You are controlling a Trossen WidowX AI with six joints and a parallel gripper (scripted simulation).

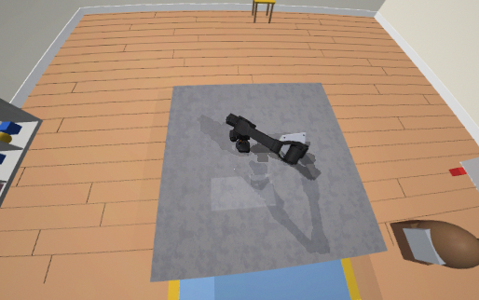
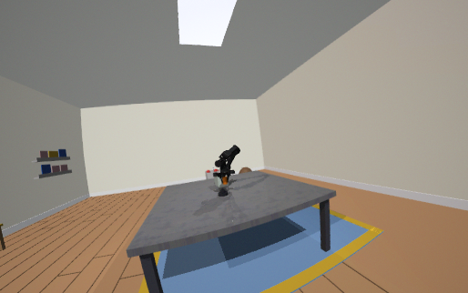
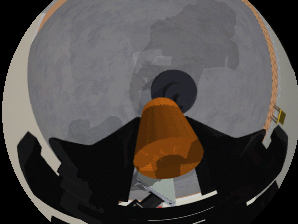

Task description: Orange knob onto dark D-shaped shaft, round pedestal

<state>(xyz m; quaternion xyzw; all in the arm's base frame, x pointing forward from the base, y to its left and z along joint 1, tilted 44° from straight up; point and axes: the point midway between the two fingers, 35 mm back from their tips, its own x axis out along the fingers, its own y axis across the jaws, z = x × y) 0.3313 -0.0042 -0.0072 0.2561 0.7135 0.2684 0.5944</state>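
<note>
The dark round pedestal is 30 mm to the right of my gripper tip and 70 mm below it. Also, from my gripper tip: orange knob 20 mm above.
</note>
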